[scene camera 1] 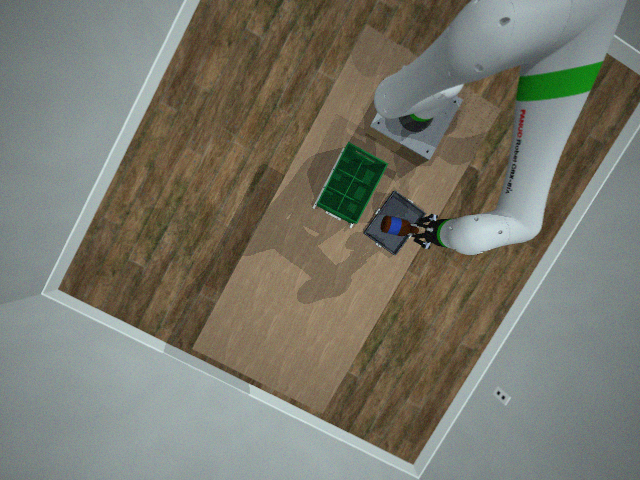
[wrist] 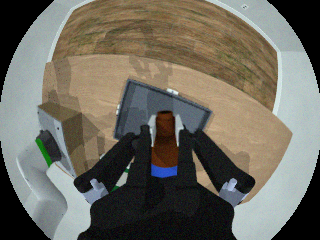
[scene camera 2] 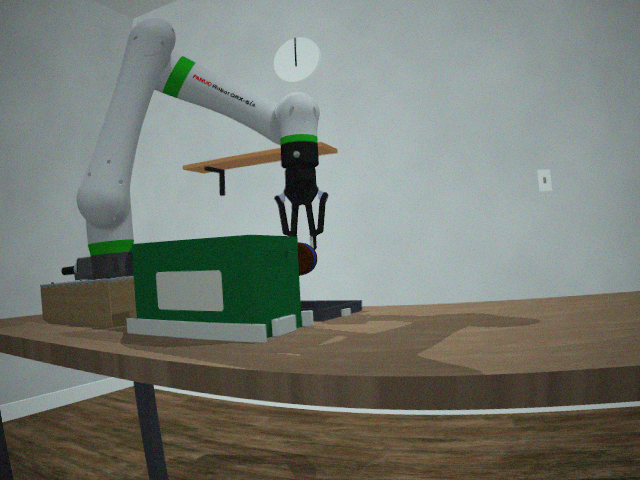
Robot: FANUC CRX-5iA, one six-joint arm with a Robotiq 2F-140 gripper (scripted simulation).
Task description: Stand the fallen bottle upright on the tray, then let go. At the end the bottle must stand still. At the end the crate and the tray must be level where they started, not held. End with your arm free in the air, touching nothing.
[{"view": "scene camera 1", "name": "green crate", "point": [355,177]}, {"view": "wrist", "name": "my gripper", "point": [165,121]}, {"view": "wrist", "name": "bottle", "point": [164,160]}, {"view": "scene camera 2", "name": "my gripper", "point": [304,264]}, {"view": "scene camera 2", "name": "green crate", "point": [245,279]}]
